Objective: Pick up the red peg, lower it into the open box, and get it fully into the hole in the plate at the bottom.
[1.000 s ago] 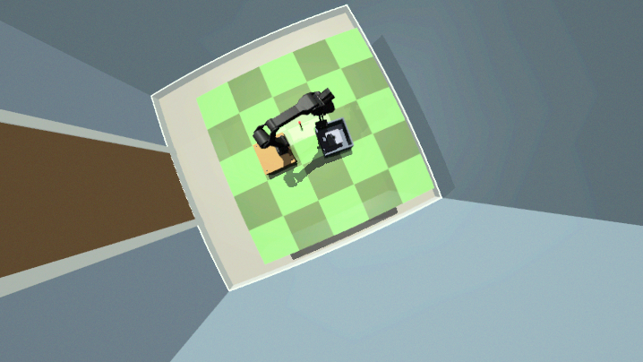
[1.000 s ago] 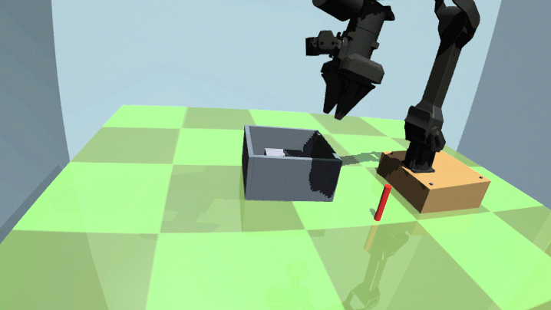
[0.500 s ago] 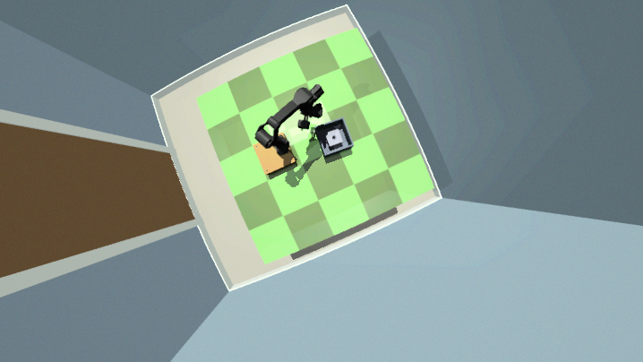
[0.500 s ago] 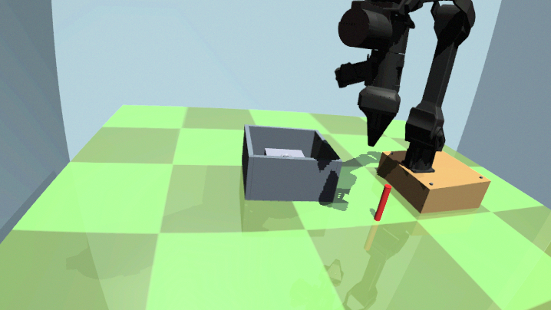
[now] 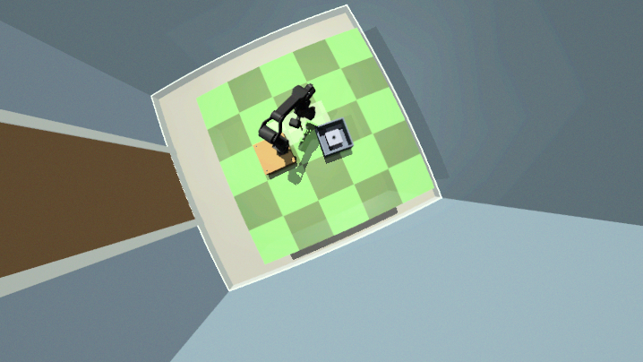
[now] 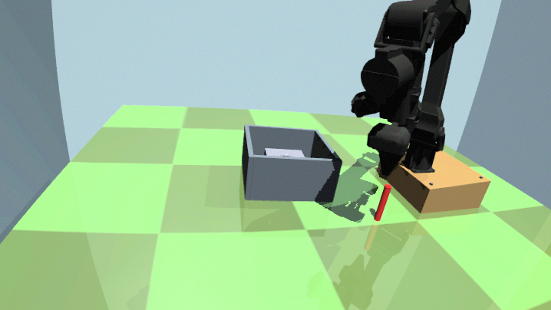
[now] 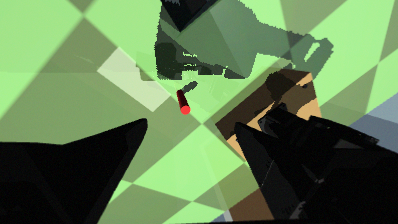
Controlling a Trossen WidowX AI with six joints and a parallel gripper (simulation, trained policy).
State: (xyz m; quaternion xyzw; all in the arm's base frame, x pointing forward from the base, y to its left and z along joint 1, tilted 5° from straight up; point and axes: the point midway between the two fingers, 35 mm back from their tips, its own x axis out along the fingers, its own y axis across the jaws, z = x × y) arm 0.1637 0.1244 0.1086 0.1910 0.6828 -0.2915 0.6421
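My gripper tip is now 90 mm above the red peg and 10 mm past it. Also, from my gripper tip: light plate (170 mm ahead, 150 mm to the right, 80 mm below); then grey box (170 mm ahead, 150 mm to the right, 100 mm below).
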